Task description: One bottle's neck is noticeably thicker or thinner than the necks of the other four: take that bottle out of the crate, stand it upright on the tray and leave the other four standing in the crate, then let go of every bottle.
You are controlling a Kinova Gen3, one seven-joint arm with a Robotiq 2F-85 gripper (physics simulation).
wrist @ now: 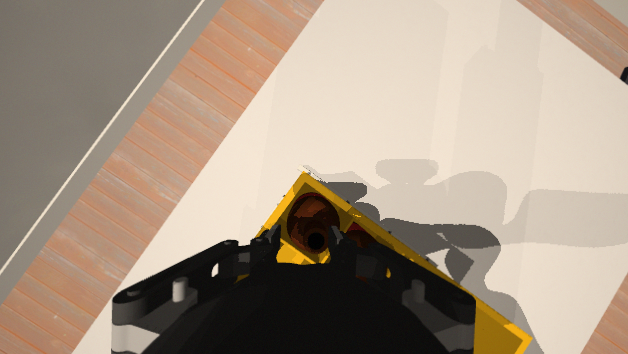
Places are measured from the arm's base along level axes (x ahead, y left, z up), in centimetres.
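Pixels of known places: gripper, fingertip midpoint: [304, 235].
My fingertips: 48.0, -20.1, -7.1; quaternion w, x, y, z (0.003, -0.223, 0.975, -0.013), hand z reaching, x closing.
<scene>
Behind a point stands the place of what it marks, as x, y, z.
A brown bottle [312, 212] @[47.8, -21.7, -11.5] stands in the corner compartment of the yellow crate [500, 331] @[24.7, -20.3, -8.0], at the lower middle of the wrist view. Its round dark mouth faces the camera. My gripper [304, 235] @[48.0, -20.1, -7.1] is partly open, with its fingertips on either side of this bottle's neck. A gap shows on the left of the neck; the neck lies nearer the right fingertip. A second brown bottle [359, 238] @[40.4, -21.3, -13.2] shows in part behind the right finger. The gripper body hides most of the crate and any other bottles. The tray does not show.
The crate stands on a pale surface [360, 100] @[48.2, -43.9, -23.9] with wooden planks [200, 100] along its edge. A dark floor [75, 65] lies at the upper left. A small black object [625, 75] shows at the right edge. Crate walls and dividers stand close around the fingers.
</scene>
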